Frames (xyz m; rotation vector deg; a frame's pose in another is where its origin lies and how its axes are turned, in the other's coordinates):
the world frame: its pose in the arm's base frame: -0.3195 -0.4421 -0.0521 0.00 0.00 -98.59
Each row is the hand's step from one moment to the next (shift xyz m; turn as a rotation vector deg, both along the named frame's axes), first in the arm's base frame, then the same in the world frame.
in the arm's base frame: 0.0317 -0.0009 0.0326 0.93 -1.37 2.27
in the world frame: -0.0038 0.0315 0.0326 1.22 1.12 2.27
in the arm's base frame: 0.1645 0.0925 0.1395 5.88 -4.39 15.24
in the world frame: -0.1160 0.1488 0.1395 3.46 6.47 15.24
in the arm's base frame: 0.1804 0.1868 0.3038 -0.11 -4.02 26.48
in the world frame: -0.2116 0.1505 0.3038 3.99 0.49 26.48
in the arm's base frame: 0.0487 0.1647 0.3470 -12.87 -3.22 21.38
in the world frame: -0.1701 0.0236 0.3470 5.11 -12.24 21.38
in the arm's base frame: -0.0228 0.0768 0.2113 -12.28 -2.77 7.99
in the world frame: -0.0725 -0.0340 0.2113 4.57 -11.73 7.99
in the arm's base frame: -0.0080 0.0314 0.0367 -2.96 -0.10 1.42
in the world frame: -0.0299 -0.0126 0.0367 0.54 -2.91 1.42
